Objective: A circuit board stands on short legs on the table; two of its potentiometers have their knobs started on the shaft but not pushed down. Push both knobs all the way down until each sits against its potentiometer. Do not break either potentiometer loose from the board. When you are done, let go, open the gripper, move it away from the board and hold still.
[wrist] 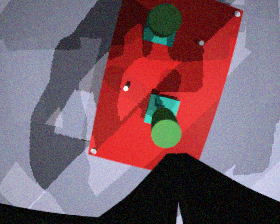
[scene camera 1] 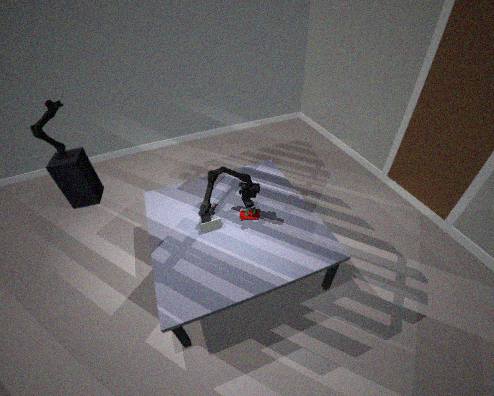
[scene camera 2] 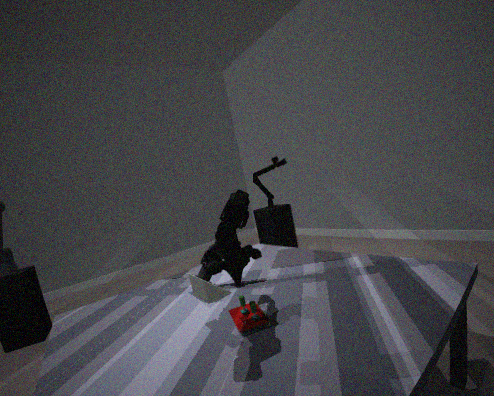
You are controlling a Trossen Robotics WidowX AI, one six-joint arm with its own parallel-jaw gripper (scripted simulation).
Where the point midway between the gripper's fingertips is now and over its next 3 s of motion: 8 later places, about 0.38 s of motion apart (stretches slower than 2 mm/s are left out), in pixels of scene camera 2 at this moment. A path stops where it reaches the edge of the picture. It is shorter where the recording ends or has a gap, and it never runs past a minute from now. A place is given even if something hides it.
The gripper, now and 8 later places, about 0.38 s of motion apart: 238,285; 239,290; 240,294; 240,295; 241,295; 241,296; 241,297; 241,297; 241,297
